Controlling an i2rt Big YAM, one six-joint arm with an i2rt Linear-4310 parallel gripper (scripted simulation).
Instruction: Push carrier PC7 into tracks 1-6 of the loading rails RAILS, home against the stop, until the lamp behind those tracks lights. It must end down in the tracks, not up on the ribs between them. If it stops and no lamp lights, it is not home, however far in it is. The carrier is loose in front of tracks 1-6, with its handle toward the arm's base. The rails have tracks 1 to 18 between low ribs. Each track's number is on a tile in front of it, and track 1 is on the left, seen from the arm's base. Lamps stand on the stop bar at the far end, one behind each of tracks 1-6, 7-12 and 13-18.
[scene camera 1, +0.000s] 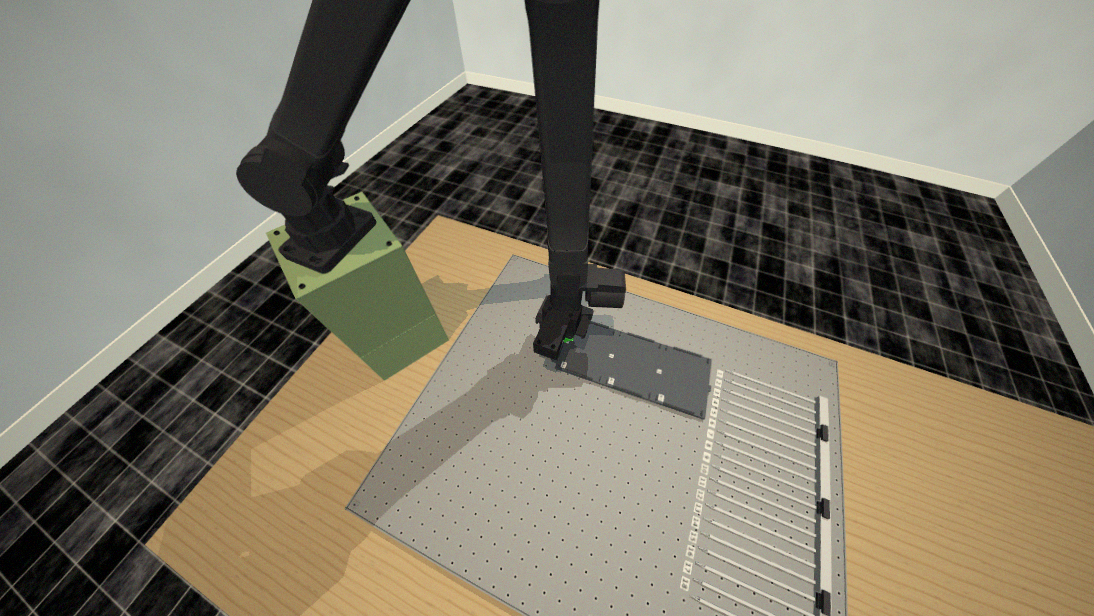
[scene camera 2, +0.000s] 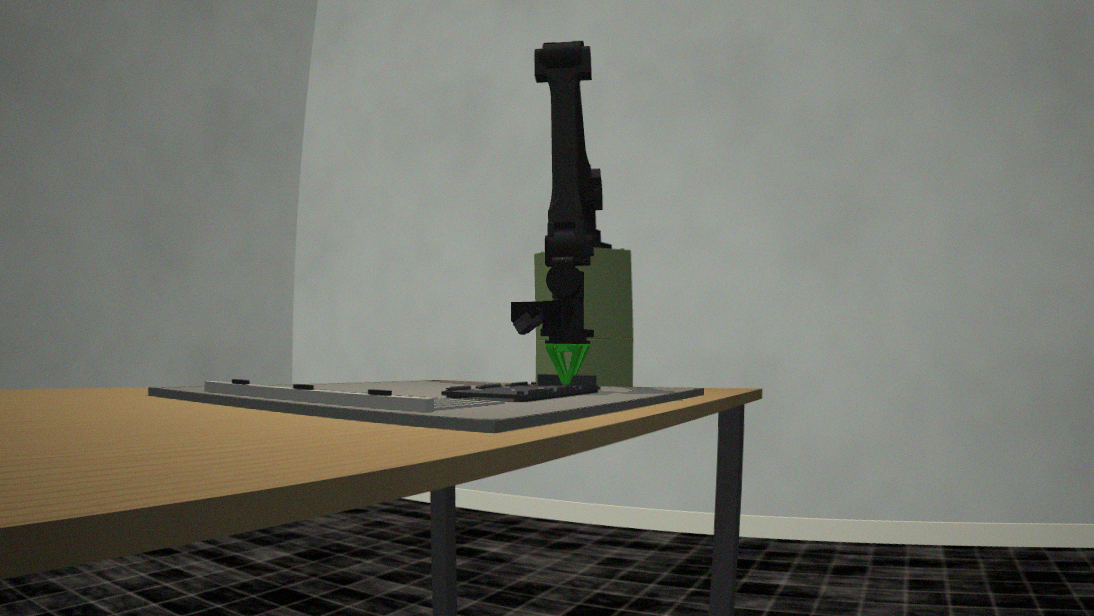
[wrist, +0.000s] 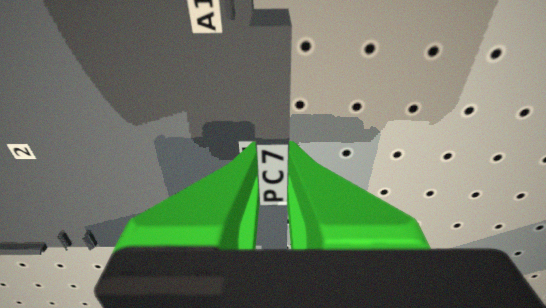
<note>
In view: the gripper (scene camera 2: 567, 384) and a carrier PC7 (scene camera 1: 673, 377).
The carrier PC7 is seen too in the wrist view (wrist: 114, 114). The gripper also shows in the wrist view (wrist: 273, 153).
</note>
